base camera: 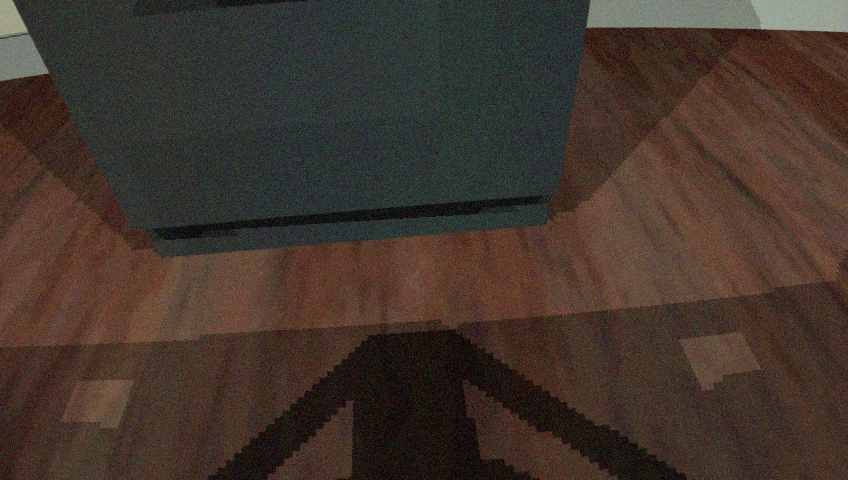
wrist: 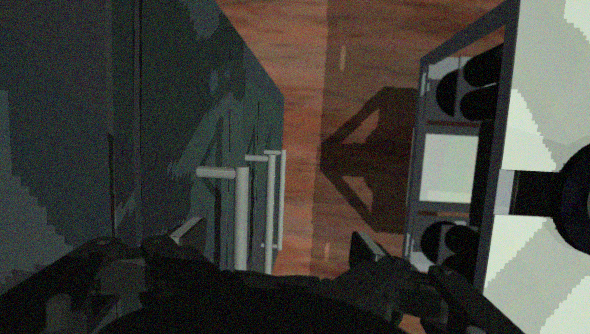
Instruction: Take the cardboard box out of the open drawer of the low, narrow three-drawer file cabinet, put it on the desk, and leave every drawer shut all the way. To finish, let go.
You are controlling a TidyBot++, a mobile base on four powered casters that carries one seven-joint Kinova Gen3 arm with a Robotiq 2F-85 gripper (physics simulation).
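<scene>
A dark blue-grey cabinet (base camera: 333, 118) (wrist: 170, 75) stands close in front of the base. In the wrist view it fills the left side, with several pale bar handles (wrist: 241, 215) on its front. I cannot tell from these views whether any of its drawers stands open. My gripper (wrist: 278, 240) is open and empty, pointing down beside the cabinet front; its left finger overlaps the cabinet in the wrist view and its right finger is over the floor side. The cardboard box and the desk do not show in either view.
My mobile base (wrist: 530, 115), with a pale top and black wheels, is at the right of the wrist view. Wooden floor (base camera: 416, 279) (wrist: 300, 200) lies between it and the cabinet, crossed by the robot's shadow. A pale wall (base camera: 672, 13) is behind the cabinet.
</scene>
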